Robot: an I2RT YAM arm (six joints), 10 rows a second.
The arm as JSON. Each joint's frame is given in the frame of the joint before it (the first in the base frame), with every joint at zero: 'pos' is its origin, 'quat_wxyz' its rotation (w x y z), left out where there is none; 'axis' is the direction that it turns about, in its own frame. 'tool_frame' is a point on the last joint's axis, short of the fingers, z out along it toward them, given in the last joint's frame.
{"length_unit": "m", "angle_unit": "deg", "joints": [
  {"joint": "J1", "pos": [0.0, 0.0, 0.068], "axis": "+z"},
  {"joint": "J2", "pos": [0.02, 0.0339, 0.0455], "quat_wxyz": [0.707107, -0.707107, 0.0, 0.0], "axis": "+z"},
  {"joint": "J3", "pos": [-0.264, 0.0, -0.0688], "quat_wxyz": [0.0, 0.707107, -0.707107, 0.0], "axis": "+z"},
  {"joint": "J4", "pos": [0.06, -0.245, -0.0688], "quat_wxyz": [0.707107, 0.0, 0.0, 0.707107], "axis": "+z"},
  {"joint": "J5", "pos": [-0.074, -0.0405, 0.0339], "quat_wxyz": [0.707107, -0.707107, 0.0, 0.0], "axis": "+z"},
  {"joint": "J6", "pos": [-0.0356, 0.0, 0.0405], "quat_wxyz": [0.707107, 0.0, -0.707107, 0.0], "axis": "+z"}
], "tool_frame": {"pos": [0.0, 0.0, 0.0]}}
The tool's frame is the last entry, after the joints.
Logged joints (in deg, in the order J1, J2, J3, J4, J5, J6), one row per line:
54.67, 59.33, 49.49, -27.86, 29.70, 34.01
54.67, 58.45, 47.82, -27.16, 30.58, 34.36
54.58, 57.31, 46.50, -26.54, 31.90, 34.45
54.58, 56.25, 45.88, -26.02, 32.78, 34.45
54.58, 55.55, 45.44, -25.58, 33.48, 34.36
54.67, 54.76, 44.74, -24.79, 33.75, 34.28
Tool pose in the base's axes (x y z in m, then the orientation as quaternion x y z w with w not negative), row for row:
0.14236, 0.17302, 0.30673, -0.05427, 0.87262, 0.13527, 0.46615
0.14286, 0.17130, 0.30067, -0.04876, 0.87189, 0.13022, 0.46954
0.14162, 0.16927, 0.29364, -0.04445, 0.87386, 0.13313, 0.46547
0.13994, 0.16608, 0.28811, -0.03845, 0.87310, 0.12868, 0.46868
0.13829, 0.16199, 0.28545, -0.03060, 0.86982, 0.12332, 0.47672
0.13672, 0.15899, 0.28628, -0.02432, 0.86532, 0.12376, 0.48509
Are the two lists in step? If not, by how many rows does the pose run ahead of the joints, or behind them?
The pose runs 2 rows behind the joints: the pose in row i belongs to the joints in row i - 2.
